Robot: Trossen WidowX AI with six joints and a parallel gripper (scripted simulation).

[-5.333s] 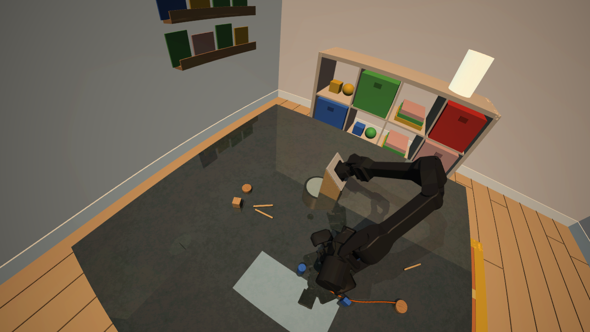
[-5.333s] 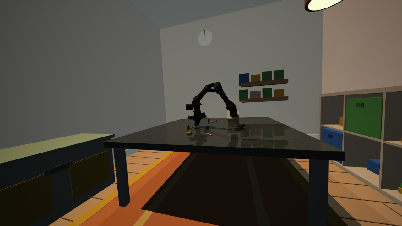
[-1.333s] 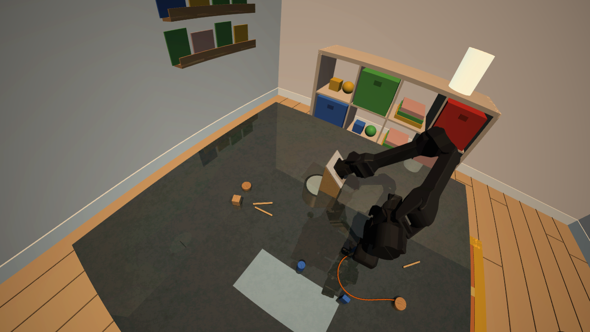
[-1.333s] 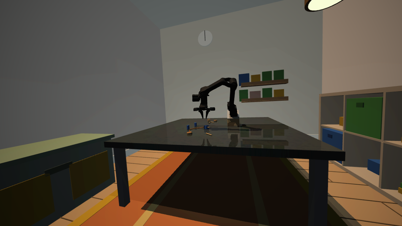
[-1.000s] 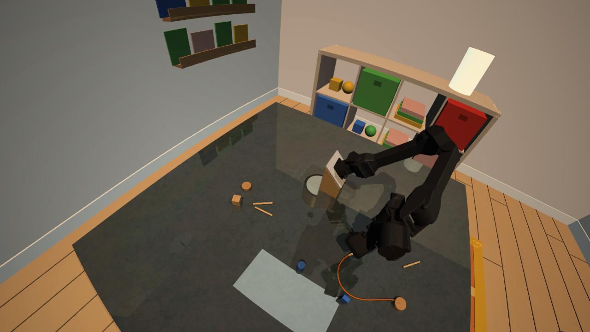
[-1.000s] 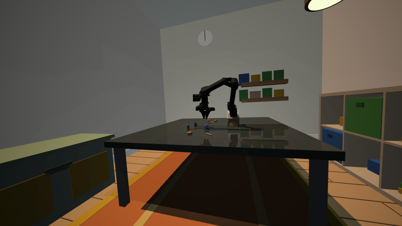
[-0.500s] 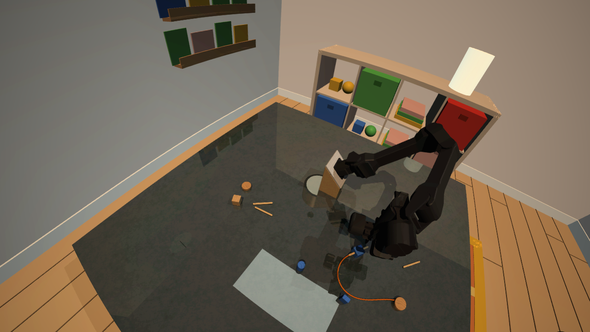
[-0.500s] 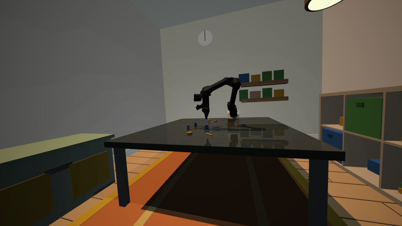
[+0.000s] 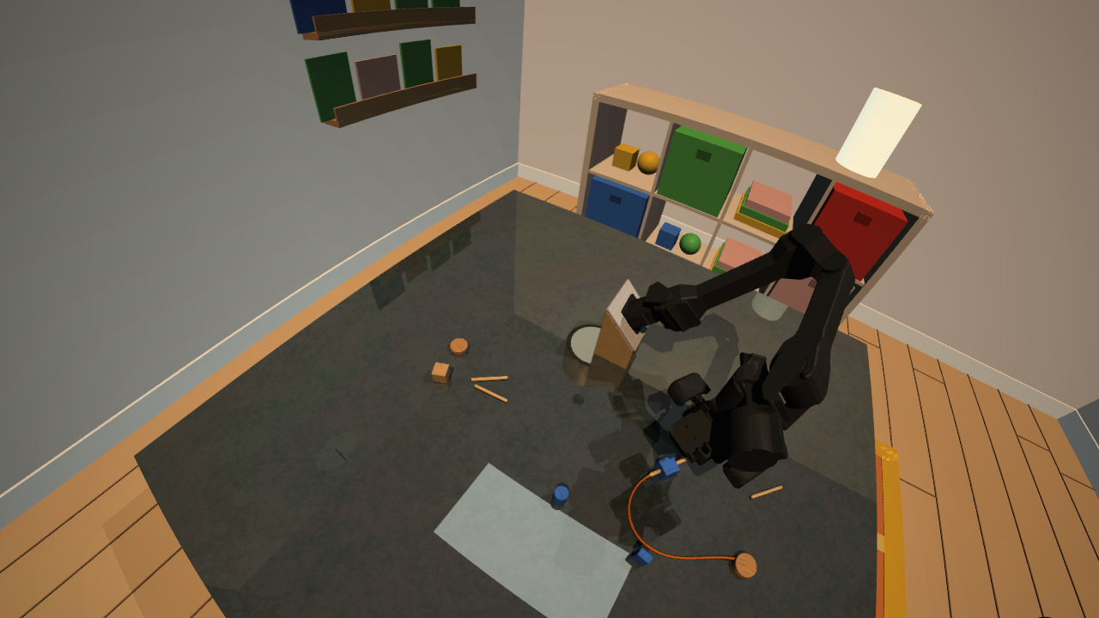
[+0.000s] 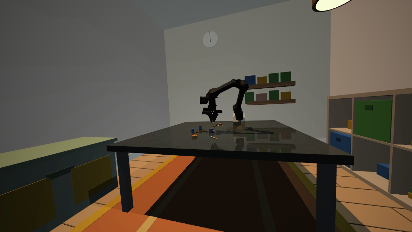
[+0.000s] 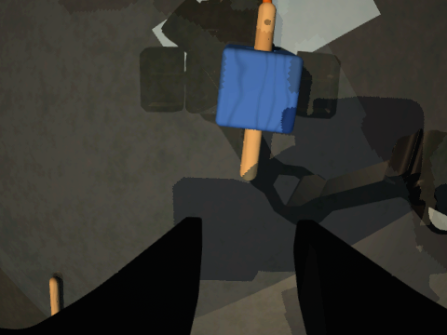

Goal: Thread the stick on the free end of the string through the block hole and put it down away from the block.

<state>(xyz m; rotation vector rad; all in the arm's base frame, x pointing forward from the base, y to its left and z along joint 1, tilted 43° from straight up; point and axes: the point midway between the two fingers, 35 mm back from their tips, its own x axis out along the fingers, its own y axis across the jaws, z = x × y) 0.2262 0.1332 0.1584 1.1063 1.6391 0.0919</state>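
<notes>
My gripper tip is now 20 cm to the right of the loose stick, 9 cm above it and 4 cm past it. From my gripper tip the other things lie so: wooden disc (52 cm to the right, 8 cm below, 1 cm behind); then round wooden button (17 cm to the left, 12 cm ahead, 8 cm below); then wooden cube (50 cm to the right, 7 cm below, 7 cm ahead).
</notes>
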